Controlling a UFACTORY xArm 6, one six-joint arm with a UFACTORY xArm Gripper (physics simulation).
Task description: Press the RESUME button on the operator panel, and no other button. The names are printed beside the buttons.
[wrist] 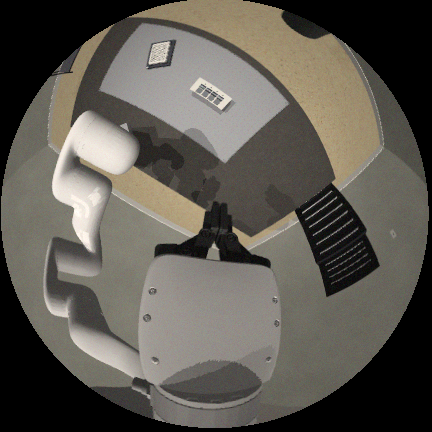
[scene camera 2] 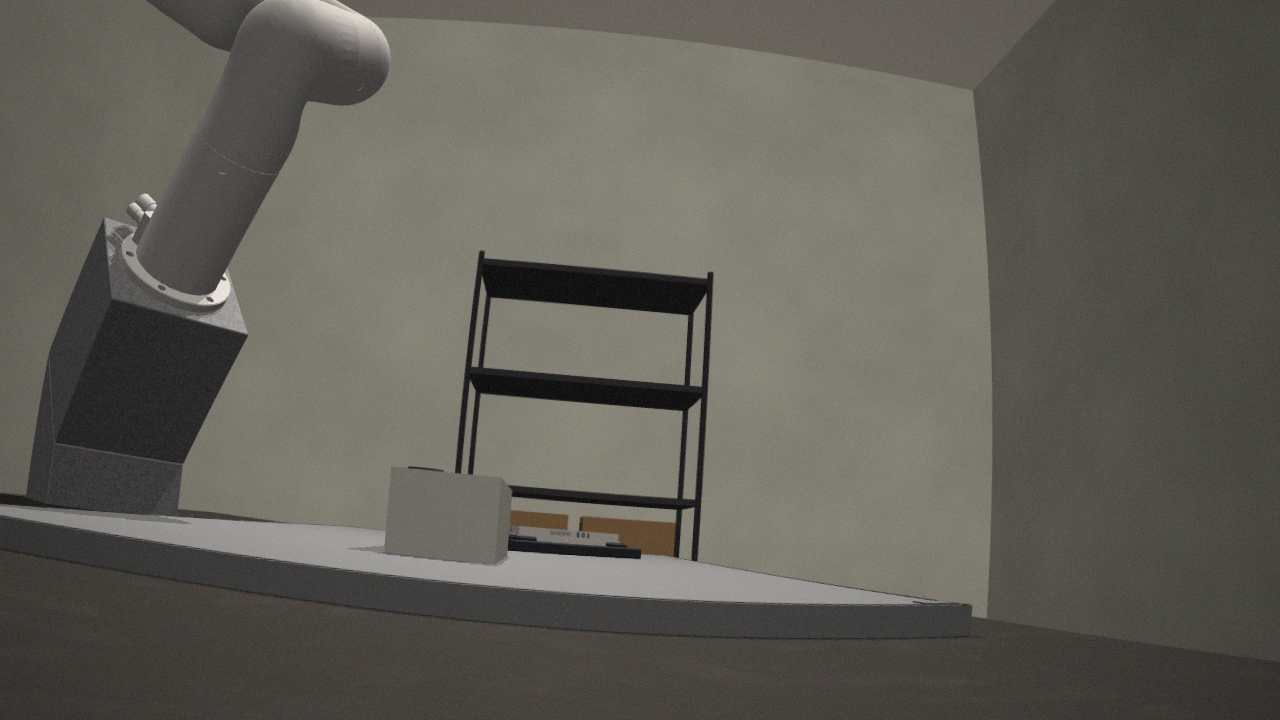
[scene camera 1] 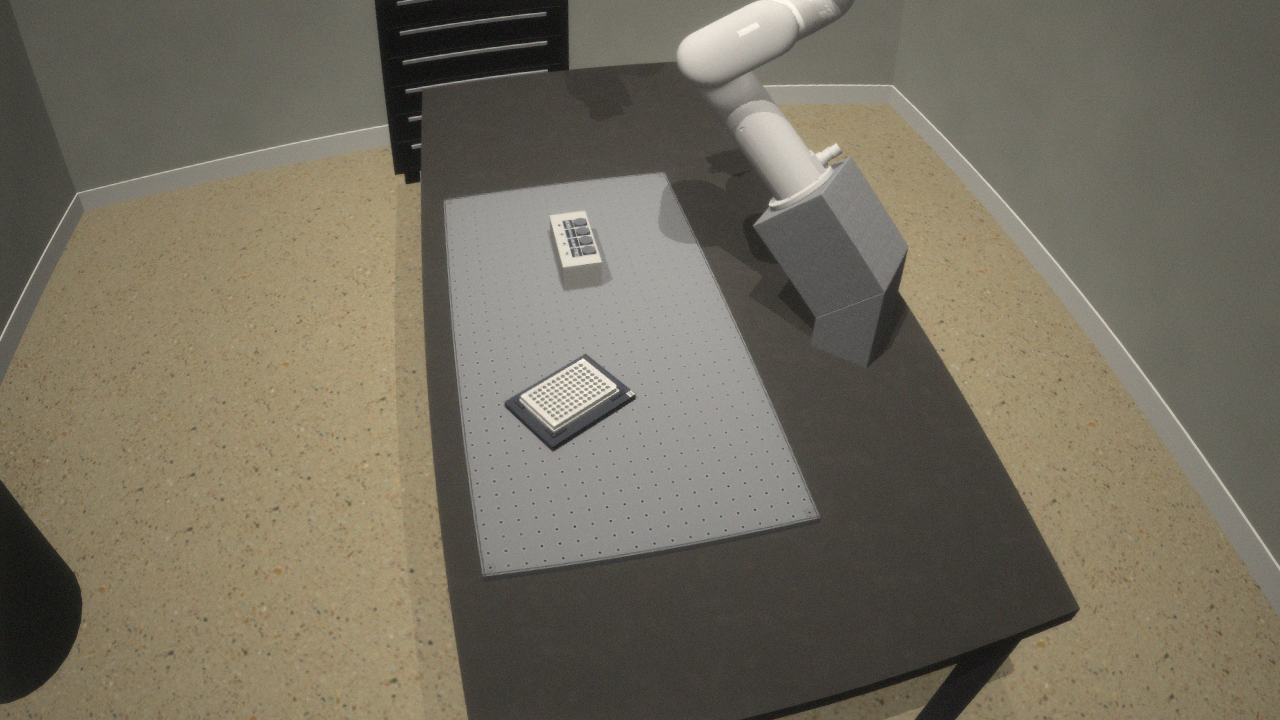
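Pixels of known places: gripper, fingertip midpoint: (wrist: pixel 217 210); arm's base, origin of the base link: (scene camera 2: pixel 173 274) (scene camera 1: pixel 802 189).
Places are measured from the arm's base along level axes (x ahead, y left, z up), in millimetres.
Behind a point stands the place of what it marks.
The operator panel (scene camera 1: pixel 580 273) {x 350, y -102, z -202 mm} (scene camera 2: pixel 444 514) {x 348, y -268, z -209 mm} (wrist: pixel 225 101) {x 353, y -259, z -183 mm} is a pale box on the grey perforated board. Its top carries a row of several dark round buttons with labels beside them. The printed names are too small to read, so I cannot tell which button is RESUME. My gripper (wrist: pixel 217 210) {x 222, y -339, z 300 mm} is shut and empty, its black fingertips together in the wrist view. It is high up and well away from the panel, and it does not show in either scene view.
A white well plate (scene camera 1: pixel 570 394) {x 413, y 172, z -212 mm} (wrist: pixel 160 53) {x 411, y 152, z -213 mm} on a dark base lies on the grey board (scene camera 1: pixel 644 501) {x 345, y 375, z -236 mm} (scene camera 2: pixel 760 600) {x 498, y -443, z -236 mm} (wrist: pixel 125 85) {x 191, y 249, z -236 mm}. A black drawer cabinet (scene camera 1: pixel 474 31) (wrist: pixel 330 230) stands beyond the table's end. A black shelf rack (scene camera 2: pixel 590 386) stands by the wall.
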